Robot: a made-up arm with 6 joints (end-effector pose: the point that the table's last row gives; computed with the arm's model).
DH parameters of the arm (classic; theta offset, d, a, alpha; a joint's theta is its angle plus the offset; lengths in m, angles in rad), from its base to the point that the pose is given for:
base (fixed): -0.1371 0 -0.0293 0
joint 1: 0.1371 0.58 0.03 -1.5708
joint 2: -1.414 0 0.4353 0
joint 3: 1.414 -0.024 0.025 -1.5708
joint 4: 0 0.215 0.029 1.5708
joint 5: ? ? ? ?
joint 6: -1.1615 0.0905 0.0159 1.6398
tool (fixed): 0.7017 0.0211 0 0
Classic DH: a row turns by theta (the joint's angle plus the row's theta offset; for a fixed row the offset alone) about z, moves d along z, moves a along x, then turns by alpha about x.
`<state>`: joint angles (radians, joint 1 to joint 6).
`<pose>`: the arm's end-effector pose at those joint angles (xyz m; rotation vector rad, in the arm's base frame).
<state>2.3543 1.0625 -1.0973 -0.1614 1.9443 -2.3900</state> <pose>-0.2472 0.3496 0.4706 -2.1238 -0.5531 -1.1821</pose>
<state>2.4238 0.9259 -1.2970 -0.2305 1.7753 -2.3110</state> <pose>-0.3310 0.3894 0.5159 -1.8467 -0.2893 -0.7544</pose>
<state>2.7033 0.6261 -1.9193 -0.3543 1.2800 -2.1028</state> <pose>-0.5723 0.3502 0.8123 -1.0677 0.4875 0.3970</pose>
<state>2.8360 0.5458 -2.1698 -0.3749 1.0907 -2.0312</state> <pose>-0.6067 0.2654 0.9566 -0.8183 0.8046 0.8207</pose>
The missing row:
joint 5: 0 -0.027 0.087 -1.5708
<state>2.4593 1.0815 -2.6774 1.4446 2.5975 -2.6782</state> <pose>-0.5542 0.3518 0.6871 2.7970 -0.4934 -0.8777</pose>
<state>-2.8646 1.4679 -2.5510 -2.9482 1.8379 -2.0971</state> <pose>-0.7456 -0.2103 0.5302 1.4108 -0.6462 0.8273</pose>
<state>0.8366 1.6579 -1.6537 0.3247 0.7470 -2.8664</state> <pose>0.3657 0.3135 0.1310 -1.1615 1.9069 -0.9871</pose>
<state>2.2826 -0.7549 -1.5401 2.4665 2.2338 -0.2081</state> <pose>0.0177 -0.1024 1.1466 -2.6284 0.6181 -0.8619</pose>
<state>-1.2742 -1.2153 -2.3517 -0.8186 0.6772 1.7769</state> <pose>-0.1883 0.5502 1.0833 1.3612 0.6786 2.1949</pose>
